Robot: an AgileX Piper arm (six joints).
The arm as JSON. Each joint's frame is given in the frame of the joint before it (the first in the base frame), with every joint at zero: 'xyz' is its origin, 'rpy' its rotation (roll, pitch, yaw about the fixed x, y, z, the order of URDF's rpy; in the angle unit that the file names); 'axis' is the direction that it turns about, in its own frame. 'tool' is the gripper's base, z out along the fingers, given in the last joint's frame.
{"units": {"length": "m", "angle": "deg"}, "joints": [
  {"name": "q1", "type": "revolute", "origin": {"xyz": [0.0, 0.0, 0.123], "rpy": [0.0, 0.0, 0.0]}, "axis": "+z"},
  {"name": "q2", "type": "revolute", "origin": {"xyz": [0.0, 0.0, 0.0], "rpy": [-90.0, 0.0, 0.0]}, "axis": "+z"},
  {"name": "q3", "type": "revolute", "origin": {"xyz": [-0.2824, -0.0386, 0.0], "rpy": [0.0, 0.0, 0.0]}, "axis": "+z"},
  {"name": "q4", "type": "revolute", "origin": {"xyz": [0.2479, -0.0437, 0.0], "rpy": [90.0, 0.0, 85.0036]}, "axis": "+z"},
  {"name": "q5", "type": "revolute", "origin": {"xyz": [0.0, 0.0, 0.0], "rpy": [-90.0, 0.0, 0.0]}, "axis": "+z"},
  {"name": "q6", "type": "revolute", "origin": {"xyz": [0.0, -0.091, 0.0], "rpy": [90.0, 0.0, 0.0]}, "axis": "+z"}
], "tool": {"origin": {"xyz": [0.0, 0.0, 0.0], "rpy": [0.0, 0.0, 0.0]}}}
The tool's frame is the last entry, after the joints.
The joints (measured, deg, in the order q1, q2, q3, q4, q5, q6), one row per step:
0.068 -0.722 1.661 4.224 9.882 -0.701
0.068 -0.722 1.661 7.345 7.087 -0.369
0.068 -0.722 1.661 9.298 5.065 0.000
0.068 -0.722 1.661 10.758 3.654 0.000
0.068 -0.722 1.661 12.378 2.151 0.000
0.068 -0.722 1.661 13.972 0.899 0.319
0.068 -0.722 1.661 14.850 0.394 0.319
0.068 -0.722 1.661 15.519 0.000 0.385
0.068 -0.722 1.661 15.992 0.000 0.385
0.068 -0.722 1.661 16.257 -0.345 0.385
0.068 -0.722 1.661 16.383 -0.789 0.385
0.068 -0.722 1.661 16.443 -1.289 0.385
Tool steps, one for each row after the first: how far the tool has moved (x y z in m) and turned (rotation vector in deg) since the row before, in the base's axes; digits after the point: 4 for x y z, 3 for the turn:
0.0003 0.0003 0.0045 3.467 -2.772 -0.086
0.0001 -0.0001 0.0032 2.340 -1.992 -0.166
0.0000 -0.0002 0.0022 1.475 -1.388 -0.142
0.0000 -0.0004 0.0024 1.639 -1.471 -0.186
-0.0001 -0.0004 0.0019 1.930 -1.215 -0.158
0.0000 -0.0002 0.0008 0.885 -0.488 -0.063
0.0000 -0.0002 0.0006 0.741 -0.379 -0.051
0.0000 0.0000 0.0000 0.472 0.001 0.033
0.0000 -0.0002 0.0005 0.272 -0.331 -0.077
-0.0001 -0.0002 0.0007 0.135 -0.426 -0.116
-0.0001 -0.0002 0.0008 0.070 -0.480 -0.137

